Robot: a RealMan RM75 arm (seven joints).
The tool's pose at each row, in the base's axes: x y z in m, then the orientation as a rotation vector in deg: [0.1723, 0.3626, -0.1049, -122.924, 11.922, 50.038]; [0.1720, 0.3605, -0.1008, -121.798, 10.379, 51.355]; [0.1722, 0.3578, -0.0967, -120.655, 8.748, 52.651]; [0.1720, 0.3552, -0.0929, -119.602, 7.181, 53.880]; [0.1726, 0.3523, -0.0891, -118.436, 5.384, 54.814]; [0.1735, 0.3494, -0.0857, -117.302, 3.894, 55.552]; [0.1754, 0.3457, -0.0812, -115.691, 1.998, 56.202]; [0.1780, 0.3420, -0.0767, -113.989, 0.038, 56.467]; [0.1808, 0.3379, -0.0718, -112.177, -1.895, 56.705]
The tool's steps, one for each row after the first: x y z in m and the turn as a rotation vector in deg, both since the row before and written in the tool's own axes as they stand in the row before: [-0.0032, -0.0010, -0.0032, 0.267, -1.715, -0.718]; [-0.0030, -0.0008, -0.0038, 0.242, -1.741, -0.783]; [-0.0032, -0.0006, -0.0033, 0.173, -1.653, -0.743]; [-0.0027, -0.0008, -0.0039, 0.274, -1.583, -1.044]; [-0.0024, -0.0007, -0.0038, 0.366, -1.350, -0.915]; [-0.0027, -0.0014, -0.0053, 0.668, -1.597, -1.332]; [-0.0023, -0.0017, -0.0057, 0.804, -1.414, -1.575]; [-0.0027, -0.0020, -0.0061, 0.889, -1.437, -1.598]
